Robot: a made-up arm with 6 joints. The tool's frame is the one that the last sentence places.
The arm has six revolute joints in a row. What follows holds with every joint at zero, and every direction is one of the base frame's. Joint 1 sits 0.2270 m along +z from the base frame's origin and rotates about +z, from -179.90 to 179.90 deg. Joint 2 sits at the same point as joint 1 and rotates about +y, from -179.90 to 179.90 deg. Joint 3 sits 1.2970 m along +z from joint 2 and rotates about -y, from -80.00 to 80.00 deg. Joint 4 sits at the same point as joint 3 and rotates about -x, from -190.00 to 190.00 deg. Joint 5 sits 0.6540 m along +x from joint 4 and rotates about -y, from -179.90 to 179.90 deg. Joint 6 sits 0.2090 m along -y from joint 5 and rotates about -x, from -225.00 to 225.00 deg. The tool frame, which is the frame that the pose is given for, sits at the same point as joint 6; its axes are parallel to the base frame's.
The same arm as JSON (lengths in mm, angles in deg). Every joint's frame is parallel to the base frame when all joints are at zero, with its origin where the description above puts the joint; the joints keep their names.
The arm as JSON. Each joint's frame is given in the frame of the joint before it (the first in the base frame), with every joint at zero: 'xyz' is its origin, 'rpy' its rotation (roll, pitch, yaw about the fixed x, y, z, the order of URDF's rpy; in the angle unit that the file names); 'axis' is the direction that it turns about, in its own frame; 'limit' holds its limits. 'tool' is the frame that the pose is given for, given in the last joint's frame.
{"units": {"length": "mm", "angle": "deg"}, "joints": [
  {"name": "joint 1", "type": "revolute", "origin": {"xyz": [0.0, 0.0, 227.0], "rpy": [0.0, 0.0, 0.0]}, "axis": [0.0, 0.0, 1.0], "limit": {"lower": -179.9, "upper": 179.9}},
  {"name": "joint 2", "type": "revolute", "origin": {"xyz": [0.0, 0.0, 0.0], "rpy": [0.0, 0.0, 0.0]}, "axis": [0.0, 1.0, 0.0], "limit": {"lower": -179.9, "upper": 179.9}},
  {"name": "joint 3", "type": "revolute", "origin": {"xyz": [0.0, 0.0, 1297.0], "rpy": [0.0, 0.0, 0.0]}, "axis": [0.0, -1.0, 0.0], "limit": {"lower": -80.0, "upper": 80.0}},
  {"name": "joint 4", "type": "revolute", "origin": {"xyz": [0.0, 0.0, 0.0], "rpy": [0.0, 0.0, 0.0]}, "axis": [-1.0, 0.0, 0.0], "limit": {"lower": -190.0, "upper": 190.0}},
  {"name": "joint 5", "type": "revolute", "origin": {"xyz": [654.0, 0.0, 0.0], "rpy": [0.0, 0.0, 0.0]}, "axis": [0.0, -1.0, 0.0], "limit": {"lower": -179.9, "upper": 179.9}},
  {"name": "joint 6", "type": "revolute", "origin": {"xyz": [0.0, -209.0, 0.0], "rpy": [0.0, 0.0, 0.0]}, "axis": [-1.0, 0.0, 0.0], "limit": {"lower": -225.0, "upper": 225.0}}
], "tool": {"origin": {"xyz": [0.0, 0.0, 0.0], "rpy": [0.0, 0.0, 0.0]}}}

